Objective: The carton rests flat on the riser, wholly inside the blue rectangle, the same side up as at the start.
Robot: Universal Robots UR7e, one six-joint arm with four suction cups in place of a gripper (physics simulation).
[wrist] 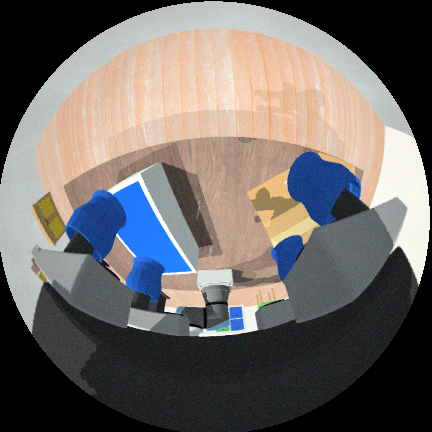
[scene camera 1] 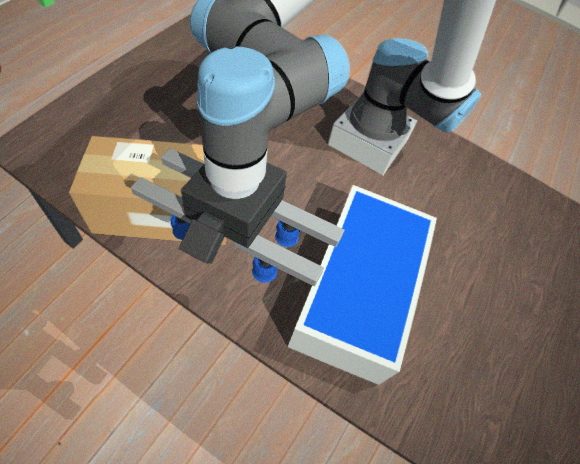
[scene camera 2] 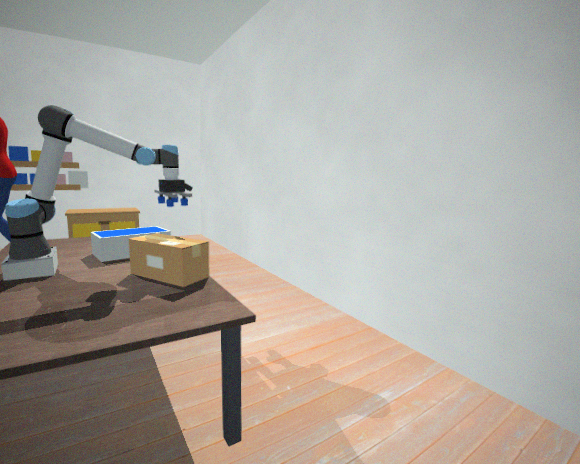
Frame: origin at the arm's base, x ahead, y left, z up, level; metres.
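Where they show: hand, tool point: (wrist: 208, 235) (scene camera 2: 172, 203); arm's base, link origin: (wrist: 215, 289) (scene camera 1: 377, 122) (scene camera 2: 31, 254).
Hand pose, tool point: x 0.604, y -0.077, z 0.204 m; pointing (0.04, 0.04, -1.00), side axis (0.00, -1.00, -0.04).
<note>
Things, the pixels of their top centre, and the offset from my tool point. Level surfaces: height alone.
- brown carton, top centre: (scene camera 1: 153, 168) (wrist: 321, 214) (scene camera 2: 168, 239) dx -0.111, dy -0.265, dz -0.127 m
- white riser, top centre: (scene camera 1: 374, 267) (wrist: 144, 242) (scene camera 2: 131, 231) dx -0.158, dy +0.223, dz -0.163 m
- blue rectangle, top centre: (scene camera 1: 374, 267) (wrist: 144, 242) (scene camera 2: 131, 231) dx -0.158, dy +0.223, dz -0.163 m
- dark wooden table, surface height: dz -0.284 m
The brown carton (scene camera 1: 100, 210) (scene camera 2: 172, 265) (wrist: 278, 222) stands on the table near its edge, a barcode label and tape on its top and a white label on one side. It is apart from the white riser (scene camera 1: 345, 357) (scene camera 2: 112, 249) (wrist: 175, 215), whose top bears the blue rectangle (scene camera 1: 370, 275) (scene camera 2: 132, 232) (wrist: 145, 225) with no carton on it. My gripper (scene camera 1: 235, 215) (scene camera 2: 171, 199) (wrist: 215, 235) hangs high above the table, its blue suction cups pointing down, open and holding nothing. In scene camera 1 it hides part of the carton's near end.
The robot's base (scene camera 1: 370, 145) (scene camera 2: 30, 267) stands on the dark wooden table (scene camera 1: 500, 300) (scene camera 2: 190, 317). A wooden cabinet (scene camera 2: 102, 212) and wall shelves with boxes are behind. A person in red (scene camera 2: 4, 150) partly shows at the left edge of scene camera 2.
</note>
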